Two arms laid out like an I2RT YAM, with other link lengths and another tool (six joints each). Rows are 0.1 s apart.
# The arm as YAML. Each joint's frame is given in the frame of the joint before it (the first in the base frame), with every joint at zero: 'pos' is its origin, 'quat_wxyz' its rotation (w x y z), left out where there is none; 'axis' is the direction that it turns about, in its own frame. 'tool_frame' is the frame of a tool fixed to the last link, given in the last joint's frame.
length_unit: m
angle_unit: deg
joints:
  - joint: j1
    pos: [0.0, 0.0, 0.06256]
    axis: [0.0, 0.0, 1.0]
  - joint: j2
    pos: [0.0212, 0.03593, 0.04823]
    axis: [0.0, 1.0, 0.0]
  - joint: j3
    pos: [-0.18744, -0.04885, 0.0]
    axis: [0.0, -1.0, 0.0]
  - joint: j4
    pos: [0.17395, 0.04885, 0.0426]
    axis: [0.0, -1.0, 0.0]
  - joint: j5
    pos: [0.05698, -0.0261, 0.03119]
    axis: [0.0, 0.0, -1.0]
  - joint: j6
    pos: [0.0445, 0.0, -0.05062]
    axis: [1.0, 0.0, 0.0]
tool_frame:
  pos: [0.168, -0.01, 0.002]
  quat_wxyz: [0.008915, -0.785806, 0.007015, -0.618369]
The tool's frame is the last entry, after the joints.
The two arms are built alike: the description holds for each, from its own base.
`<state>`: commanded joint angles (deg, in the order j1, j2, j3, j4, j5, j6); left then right.
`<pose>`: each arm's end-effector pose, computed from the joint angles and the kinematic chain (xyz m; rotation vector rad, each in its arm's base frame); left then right.
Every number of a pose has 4 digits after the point. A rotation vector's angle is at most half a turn.
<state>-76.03 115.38 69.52 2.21 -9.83 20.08 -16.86 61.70 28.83 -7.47 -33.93 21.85</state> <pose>0.1396 -0.4112 -0.0153 2.0678 -2.0782 0.9469 0.2931 0.0367 0.0463 -2.3749 0.3881 -0.7470</pose>
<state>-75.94 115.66 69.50 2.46 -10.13 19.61 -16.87 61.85 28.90 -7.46 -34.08 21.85</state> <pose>0.1413 -0.4108 -0.0164 2.0809 -2.0670 0.9468 0.2932 0.0371 0.0463 -2.3734 0.3867 -0.7447</pose>
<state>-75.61 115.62 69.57 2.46 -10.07 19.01 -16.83 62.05 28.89 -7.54 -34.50 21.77</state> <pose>0.1436 -0.4106 -0.0157 2.0933 -2.0483 0.9445 0.2925 0.0389 0.0457 -2.3703 0.3809 -0.7363</pose>
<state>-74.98 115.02 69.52 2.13 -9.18 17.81 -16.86 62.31 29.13 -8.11 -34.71 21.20</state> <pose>0.1450 -0.4102 -0.0128 2.1043 -2.0134 0.9292 0.2914 0.0398 0.0447 -2.3751 0.3734 -0.7271</pose>
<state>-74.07 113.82 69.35 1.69 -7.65 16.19 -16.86 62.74 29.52 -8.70 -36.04 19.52</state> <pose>0.1462 -0.4101 -0.0068 2.1115 -1.9628 0.9098 0.2903 0.0444 0.0454 -2.3773 0.3298 -0.7191</pose>
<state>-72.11 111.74 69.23 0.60 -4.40 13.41 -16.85 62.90 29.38 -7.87 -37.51 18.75</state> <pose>0.1489 -0.4091 0.0039 2.1198 -1.8753 0.8666 0.2911 0.0489 0.0483 -2.3655 0.2907 -0.7279</pose>
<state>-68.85 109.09 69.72 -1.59 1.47 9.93 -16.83 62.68 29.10 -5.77 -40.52 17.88</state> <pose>0.1514 -0.4075 0.0196 2.1120 -1.7636 0.7904 0.2939 0.0576 0.0579 -2.3319 0.2151 -0.7602</pose>
